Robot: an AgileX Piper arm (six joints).
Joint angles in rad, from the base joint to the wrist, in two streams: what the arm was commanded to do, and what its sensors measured. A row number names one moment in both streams.
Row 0, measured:
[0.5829 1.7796 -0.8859 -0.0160 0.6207 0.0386]
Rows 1 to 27, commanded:
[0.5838 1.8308 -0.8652 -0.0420 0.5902 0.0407]
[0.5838 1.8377 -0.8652 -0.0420 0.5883 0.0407]
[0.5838 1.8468 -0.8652 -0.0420 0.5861 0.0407]
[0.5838 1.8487 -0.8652 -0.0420 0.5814 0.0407]
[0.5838 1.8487 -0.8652 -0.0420 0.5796 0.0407]
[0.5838 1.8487 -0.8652 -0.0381 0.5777 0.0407]
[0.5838 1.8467 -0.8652 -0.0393 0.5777 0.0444]
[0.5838 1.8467 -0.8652 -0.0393 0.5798 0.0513]
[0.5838 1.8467 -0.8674 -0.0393 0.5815 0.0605]
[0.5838 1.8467 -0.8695 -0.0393 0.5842 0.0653]
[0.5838 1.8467 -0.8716 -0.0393 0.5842 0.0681]
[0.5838 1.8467 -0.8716 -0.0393 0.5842 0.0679]
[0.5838 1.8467 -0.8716 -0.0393 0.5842 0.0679]
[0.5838 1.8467 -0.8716 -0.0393 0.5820 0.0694]
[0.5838 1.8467 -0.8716 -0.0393 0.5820 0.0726]
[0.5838 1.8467 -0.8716 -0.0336 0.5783 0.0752]
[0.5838 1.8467 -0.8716 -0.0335 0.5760 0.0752]
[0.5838 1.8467 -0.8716 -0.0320 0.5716 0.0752]
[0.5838 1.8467 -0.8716 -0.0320 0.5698 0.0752]
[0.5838 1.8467 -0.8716 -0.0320 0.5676 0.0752]
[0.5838 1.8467 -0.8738 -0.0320 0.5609 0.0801]
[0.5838 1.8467 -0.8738 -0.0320 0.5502 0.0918]
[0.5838 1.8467 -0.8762 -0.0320 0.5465 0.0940]
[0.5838 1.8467 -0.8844 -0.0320 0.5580 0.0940]
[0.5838 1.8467 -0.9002 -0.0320 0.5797 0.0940]
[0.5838 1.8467 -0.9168 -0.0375 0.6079 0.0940]
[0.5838 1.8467 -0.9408 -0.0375 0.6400 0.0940]
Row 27, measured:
[0.5829 1.8443 -0.8879 -0.0292 0.5758 0.0912]
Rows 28 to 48, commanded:
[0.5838 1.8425 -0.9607 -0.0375 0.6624 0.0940]
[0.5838 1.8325 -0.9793 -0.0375 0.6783 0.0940]
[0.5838 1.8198 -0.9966 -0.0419 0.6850 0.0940]
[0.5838 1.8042 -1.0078 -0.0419 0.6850 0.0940]
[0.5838 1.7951 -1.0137 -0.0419 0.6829 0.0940]
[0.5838 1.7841 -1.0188 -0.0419 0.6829 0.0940]
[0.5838 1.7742 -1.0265 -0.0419 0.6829 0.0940]
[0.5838 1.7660 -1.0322 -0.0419 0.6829 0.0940]
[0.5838 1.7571 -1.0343 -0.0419 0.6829 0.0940]
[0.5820 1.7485 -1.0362 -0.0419 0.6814 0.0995]
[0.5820 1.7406 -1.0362 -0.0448 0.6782 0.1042]
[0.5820 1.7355 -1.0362 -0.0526 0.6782 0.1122]
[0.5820 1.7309 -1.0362 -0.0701 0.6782 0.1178]
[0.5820 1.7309 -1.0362 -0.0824 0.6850 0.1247]
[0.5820 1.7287 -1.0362 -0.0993 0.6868 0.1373]
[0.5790 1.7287 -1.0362 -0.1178 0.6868 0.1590]
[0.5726 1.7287 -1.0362 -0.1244 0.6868 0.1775]
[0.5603 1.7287 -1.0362 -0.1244 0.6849 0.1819]
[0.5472 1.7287 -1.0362 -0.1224 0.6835 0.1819]
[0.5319 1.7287 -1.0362 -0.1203 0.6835 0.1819]
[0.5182 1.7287 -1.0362 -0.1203 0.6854 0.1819]
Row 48, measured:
[0.5668 1.7379 -1.0322 -0.1023 0.6799 0.1644]
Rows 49 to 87, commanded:
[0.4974 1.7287 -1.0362 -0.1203 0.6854 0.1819]
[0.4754 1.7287 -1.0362 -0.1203 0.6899 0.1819]
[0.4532 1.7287 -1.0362 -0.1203 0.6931 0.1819]
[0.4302 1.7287 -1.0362 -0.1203 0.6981 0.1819]
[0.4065 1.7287 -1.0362 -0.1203 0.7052 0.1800]
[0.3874 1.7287 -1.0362 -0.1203 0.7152 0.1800]
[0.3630 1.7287 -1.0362 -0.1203 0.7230 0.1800]
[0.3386 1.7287 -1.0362 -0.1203 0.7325 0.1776]
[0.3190 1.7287 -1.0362 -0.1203 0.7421 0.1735]
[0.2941 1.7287 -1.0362 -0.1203 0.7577 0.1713]
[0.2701 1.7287 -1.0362 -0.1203 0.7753 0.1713]
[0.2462 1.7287 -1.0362 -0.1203 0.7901 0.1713]
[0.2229 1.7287 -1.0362 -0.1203 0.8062 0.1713]
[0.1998 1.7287 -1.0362 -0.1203 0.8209 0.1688]
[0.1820 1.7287 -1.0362 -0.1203 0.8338 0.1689]
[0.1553 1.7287 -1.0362 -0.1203 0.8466 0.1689]
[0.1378 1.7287 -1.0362 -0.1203 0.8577 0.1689]
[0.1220 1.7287 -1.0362 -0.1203 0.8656 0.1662]
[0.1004 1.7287 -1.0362 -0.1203 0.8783 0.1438]
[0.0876 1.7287 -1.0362 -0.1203 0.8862 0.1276]
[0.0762 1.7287 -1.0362 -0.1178 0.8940 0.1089]
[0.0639 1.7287 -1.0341 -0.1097 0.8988 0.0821]
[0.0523 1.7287 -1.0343 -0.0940 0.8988 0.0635]
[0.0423 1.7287 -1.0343 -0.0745 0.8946 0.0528]
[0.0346 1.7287 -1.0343 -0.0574 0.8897 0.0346]
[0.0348 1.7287 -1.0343 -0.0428 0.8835 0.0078]
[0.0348 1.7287 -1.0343 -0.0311 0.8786 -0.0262]
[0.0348 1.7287 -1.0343 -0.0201 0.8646 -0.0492]
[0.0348 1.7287 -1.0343 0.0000 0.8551 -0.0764]
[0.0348 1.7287 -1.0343 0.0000 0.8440 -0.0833]
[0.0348 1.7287 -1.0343 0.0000 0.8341 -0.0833]
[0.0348 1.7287 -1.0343 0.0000 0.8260 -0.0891]
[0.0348 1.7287 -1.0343 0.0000 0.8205 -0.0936]
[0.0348 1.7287 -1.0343 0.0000 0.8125 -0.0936]
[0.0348 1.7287 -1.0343 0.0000 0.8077 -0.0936]
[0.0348 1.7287 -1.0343 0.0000 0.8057 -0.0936]
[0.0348 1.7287 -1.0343 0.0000 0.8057 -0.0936]
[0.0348 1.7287 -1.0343 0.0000 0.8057 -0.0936]
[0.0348 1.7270 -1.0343 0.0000 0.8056 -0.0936]
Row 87, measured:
[0.0399 1.7379 -1.0322 0.0000 0.8183 -0.0820]
